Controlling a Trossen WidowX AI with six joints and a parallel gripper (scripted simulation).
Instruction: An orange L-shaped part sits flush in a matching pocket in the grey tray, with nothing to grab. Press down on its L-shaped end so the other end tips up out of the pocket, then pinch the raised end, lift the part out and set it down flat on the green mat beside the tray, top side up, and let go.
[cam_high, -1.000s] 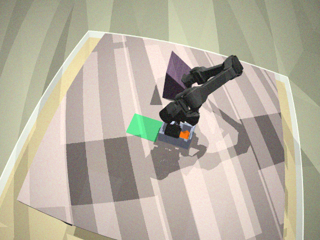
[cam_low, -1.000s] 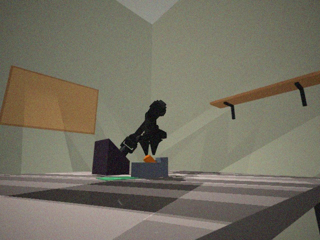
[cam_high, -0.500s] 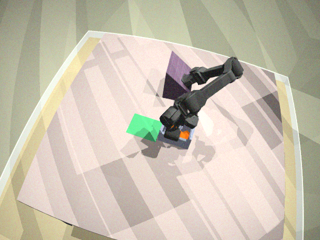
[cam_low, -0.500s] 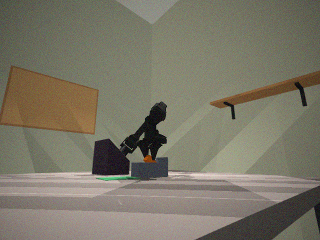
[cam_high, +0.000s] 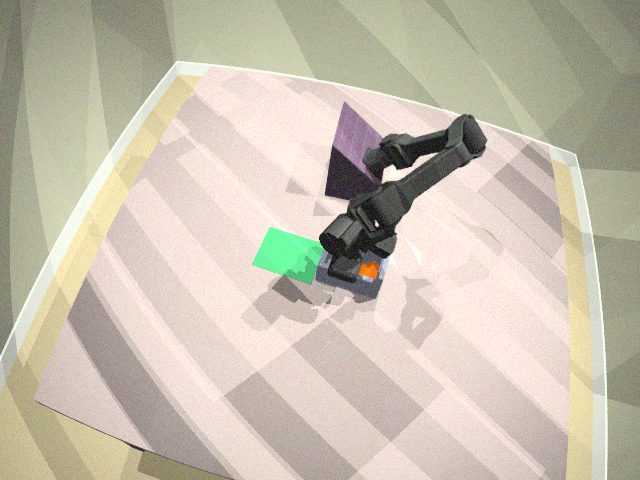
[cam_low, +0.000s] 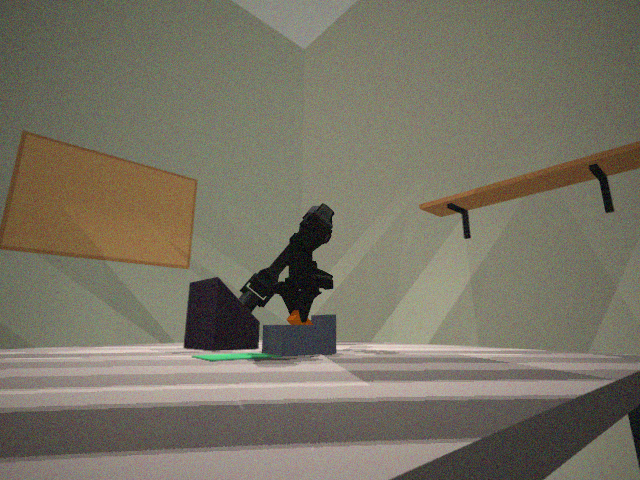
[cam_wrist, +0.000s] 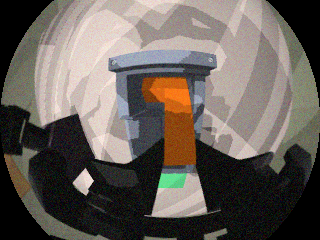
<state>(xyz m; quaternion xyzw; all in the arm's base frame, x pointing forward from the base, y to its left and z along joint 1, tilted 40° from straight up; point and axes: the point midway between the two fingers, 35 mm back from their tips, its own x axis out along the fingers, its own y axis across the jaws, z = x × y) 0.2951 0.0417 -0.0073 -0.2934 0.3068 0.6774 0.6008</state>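
The orange L-shaped part is 4 cm to the left of my gripper tip, 3 cm below it and 2 cm behind it. Also, from my gripper tip: green mat (14 cm to the right, 8 cm below, 1 cm behind).
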